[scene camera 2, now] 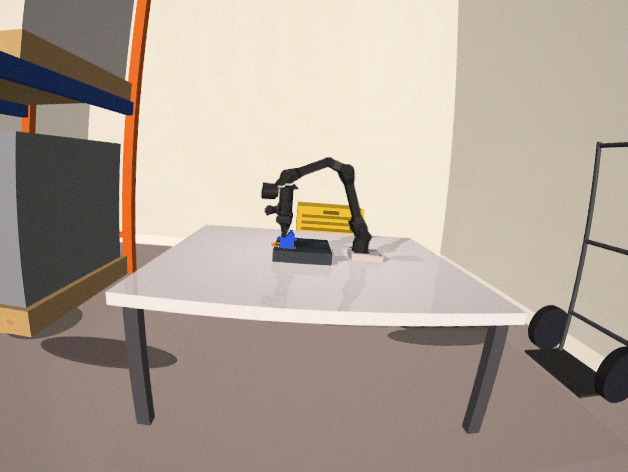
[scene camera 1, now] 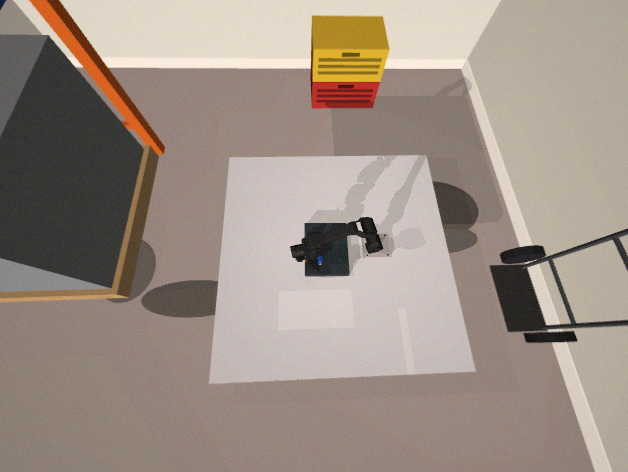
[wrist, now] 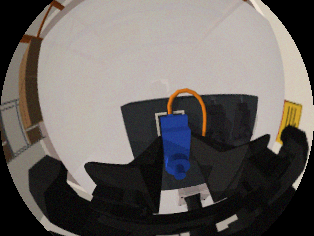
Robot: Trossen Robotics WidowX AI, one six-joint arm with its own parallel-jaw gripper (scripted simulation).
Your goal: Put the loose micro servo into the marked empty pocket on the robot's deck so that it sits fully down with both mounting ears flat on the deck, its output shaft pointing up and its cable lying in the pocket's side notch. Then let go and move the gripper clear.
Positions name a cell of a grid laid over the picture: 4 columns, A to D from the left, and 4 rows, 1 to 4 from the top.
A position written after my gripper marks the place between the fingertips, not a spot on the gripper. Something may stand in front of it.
Observation:
I see my gripper (wrist: C3) and a blue micro servo (wrist: C3).

